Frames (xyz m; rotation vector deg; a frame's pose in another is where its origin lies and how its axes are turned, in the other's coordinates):
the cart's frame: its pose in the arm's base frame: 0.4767 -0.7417 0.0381 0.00 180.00 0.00
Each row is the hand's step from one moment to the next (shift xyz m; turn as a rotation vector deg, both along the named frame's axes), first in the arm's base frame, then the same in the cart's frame.
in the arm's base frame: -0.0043 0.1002 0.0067 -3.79 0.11 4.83
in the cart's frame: 0.0043 0.1002 -0.0067 3.79 0.11 -4.83
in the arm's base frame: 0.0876 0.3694 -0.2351 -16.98 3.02 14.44
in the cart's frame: -0.0876 0.3694 0.2351 16.98 3.02 -14.44
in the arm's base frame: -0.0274 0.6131 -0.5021 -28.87 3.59 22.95
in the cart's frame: 0.0274 0.6131 0.5021 28.87 3.59 -22.95
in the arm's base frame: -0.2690 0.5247 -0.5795 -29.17 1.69 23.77
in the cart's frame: 0.2690 0.5247 0.5795 29.17 1.69 -23.77
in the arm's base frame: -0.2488 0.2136 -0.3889 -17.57 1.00 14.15
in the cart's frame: 0.2488 0.2136 0.3889 17.57 1.00 -14.15
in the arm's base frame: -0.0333 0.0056 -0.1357 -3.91 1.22 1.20
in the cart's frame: 0.0333 0.0056 0.1357 3.91 1.22 -1.20
